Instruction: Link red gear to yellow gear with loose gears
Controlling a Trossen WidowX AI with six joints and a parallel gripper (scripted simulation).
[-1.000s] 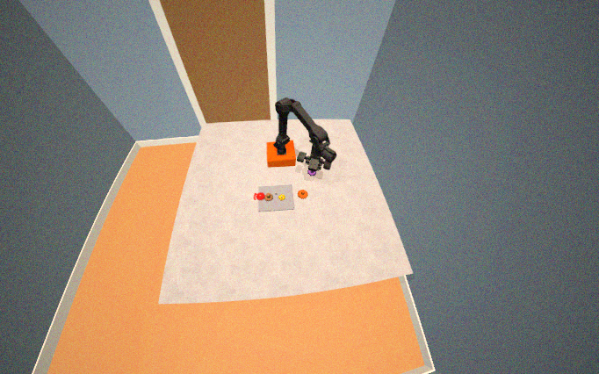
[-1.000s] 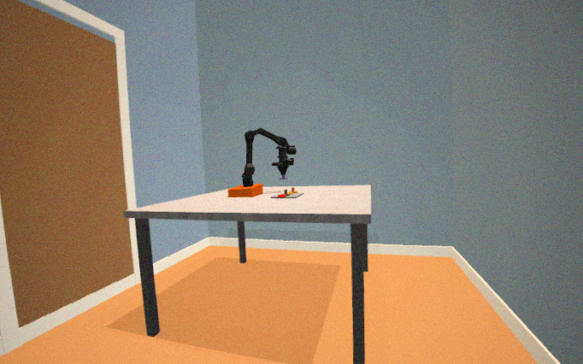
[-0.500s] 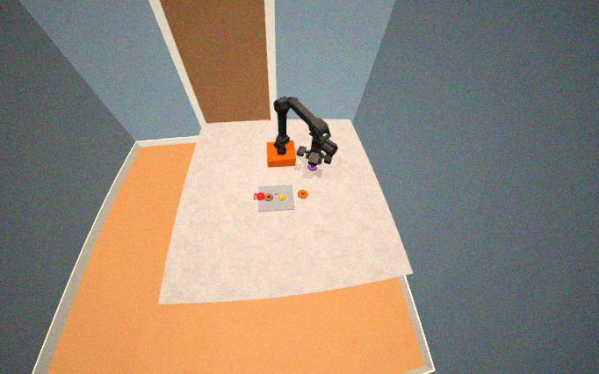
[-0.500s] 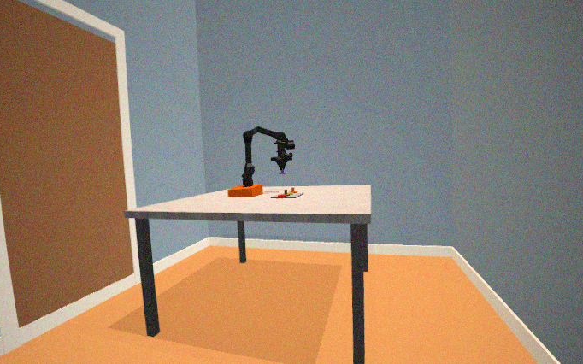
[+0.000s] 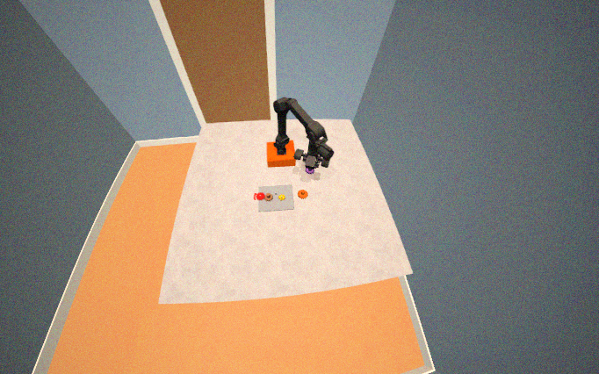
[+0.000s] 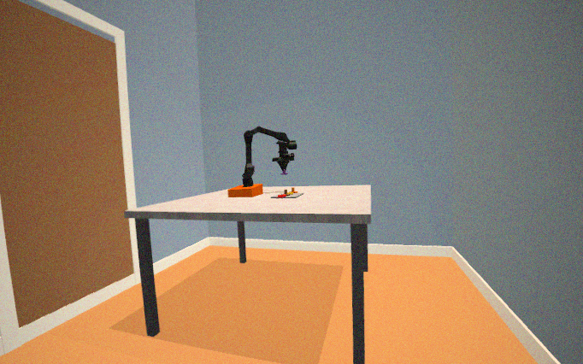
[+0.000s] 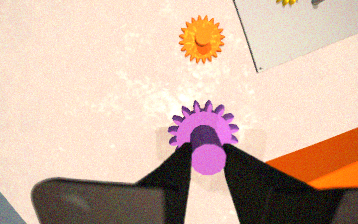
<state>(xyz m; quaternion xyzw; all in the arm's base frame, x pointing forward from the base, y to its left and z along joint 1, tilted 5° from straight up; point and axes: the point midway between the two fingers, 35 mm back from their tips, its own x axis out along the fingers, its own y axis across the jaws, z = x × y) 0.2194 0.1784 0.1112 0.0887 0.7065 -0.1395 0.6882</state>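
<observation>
Now: the yellow gear 11 cm ahead of my gripper tip, 16 cm to the right of it and 15 cm below it. Also, from my gripper tip: purple gear (1 cm below); orange gear (8 cm ahead, 3 cm to the right, 15 cm below); brown gear (11 cm ahead, 24 cm to the right, 14 cm below).
</observation>
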